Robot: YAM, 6 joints.
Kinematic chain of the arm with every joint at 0, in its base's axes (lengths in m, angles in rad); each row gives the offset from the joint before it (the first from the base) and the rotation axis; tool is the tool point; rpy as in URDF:
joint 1: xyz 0 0 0.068 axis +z
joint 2: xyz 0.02 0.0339 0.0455 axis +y
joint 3: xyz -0.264 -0.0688 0 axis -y
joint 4: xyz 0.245 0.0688 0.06 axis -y
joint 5: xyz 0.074 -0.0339 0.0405 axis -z
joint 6: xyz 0.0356 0 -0.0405 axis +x
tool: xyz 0 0 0 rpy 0 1.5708 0
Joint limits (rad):
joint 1: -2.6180..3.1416
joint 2: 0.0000..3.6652
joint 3: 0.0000..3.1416
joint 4: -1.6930..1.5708
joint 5: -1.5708..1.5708
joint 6: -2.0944..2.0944
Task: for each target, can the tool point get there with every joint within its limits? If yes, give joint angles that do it. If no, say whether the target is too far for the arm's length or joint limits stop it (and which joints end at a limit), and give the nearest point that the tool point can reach.
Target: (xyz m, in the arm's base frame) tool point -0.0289 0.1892 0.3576
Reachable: yes | joints 1.8091 0.8066 0.7476 0.1356 0.4851 0.4421
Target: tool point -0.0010 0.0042 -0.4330
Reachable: no: joint limits stop it (at a limit: joint 2) | nearest point -0.0150 0.0631 -0.3302 | short by 0.119 m
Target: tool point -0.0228 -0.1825 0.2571
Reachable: yes | joints -1.7493 0.9243 0.7421 -0.6744 -0.2837 -1.3540
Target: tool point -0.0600 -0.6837 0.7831
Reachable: no: too far | nearest point -0.0403 -0.4597 0.5571 | short by 0.319 m
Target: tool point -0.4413 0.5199 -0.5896
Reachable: no: too far | nearest point -0.3024 0.3563 -0.3068 | short by 0.355 m
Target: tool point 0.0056 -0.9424 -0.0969
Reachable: no: too far | nearest point 0.0037 -0.6302 -0.0257 | short by 0.320 m
